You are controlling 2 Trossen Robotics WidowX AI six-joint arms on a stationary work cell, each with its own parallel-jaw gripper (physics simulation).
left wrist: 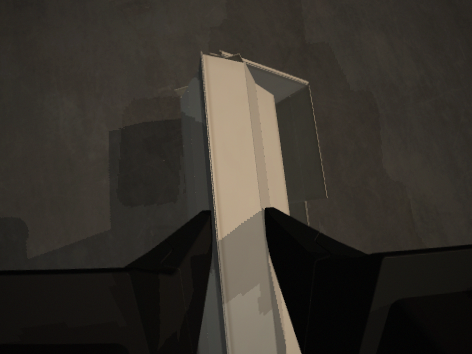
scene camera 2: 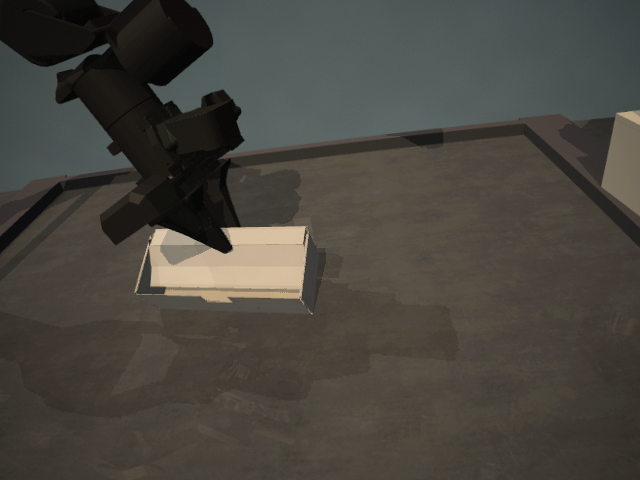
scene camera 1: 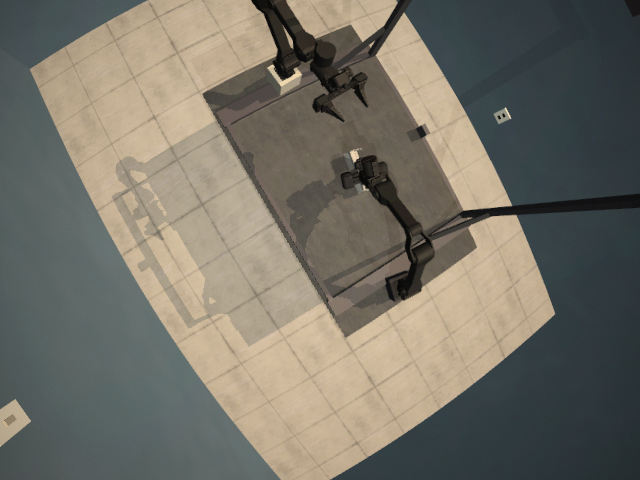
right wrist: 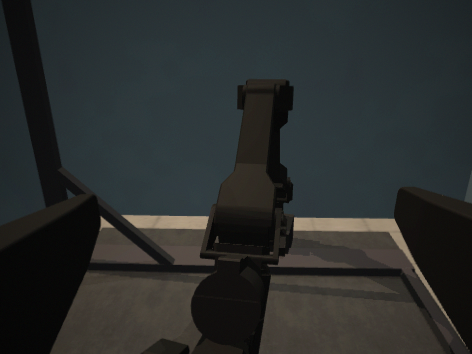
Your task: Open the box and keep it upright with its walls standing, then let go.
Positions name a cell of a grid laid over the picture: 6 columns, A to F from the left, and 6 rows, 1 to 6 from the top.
my right gripper: scene camera 1 D2; right wrist D4; not seen in the left wrist view (out of frame); not seen in scene camera 2 (out of frame)
